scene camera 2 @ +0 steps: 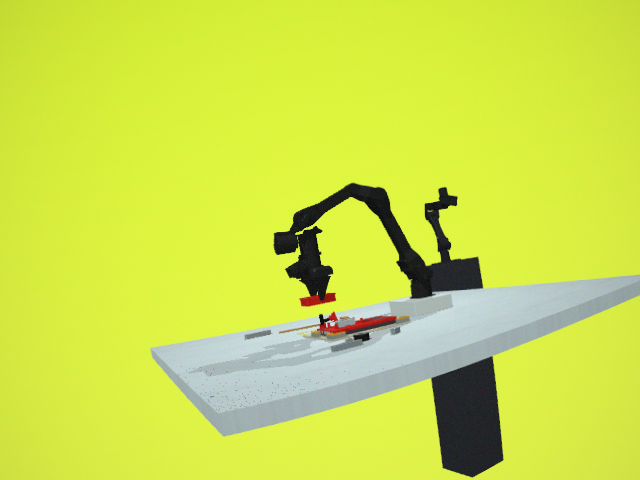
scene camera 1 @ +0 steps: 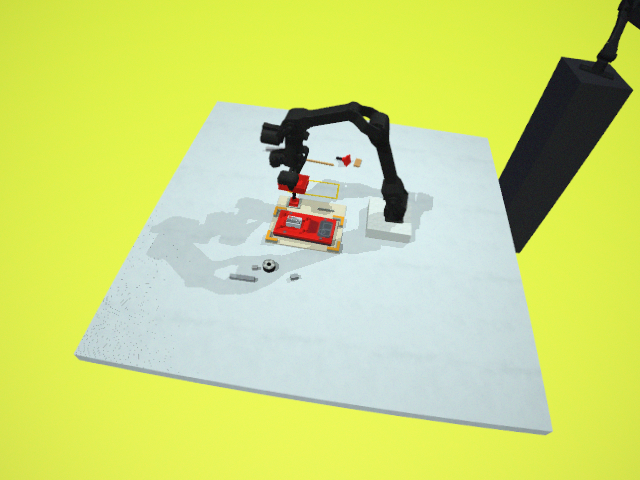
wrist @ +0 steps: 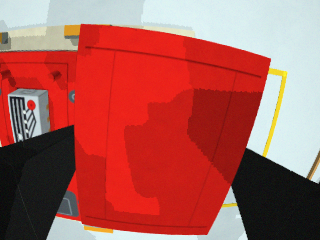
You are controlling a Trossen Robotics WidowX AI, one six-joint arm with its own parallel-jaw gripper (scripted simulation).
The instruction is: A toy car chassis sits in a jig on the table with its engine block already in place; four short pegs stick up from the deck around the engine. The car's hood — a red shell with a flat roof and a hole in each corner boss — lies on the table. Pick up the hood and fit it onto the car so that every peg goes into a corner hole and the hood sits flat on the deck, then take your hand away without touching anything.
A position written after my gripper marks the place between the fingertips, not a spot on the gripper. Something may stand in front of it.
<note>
My gripper [scene camera 2: 318,300] holds a red hood [wrist: 161,121].
My gripper shows as well in scene camera 1 [scene camera 1: 293,183] and in the wrist view [wrist: 158,144].
</note>
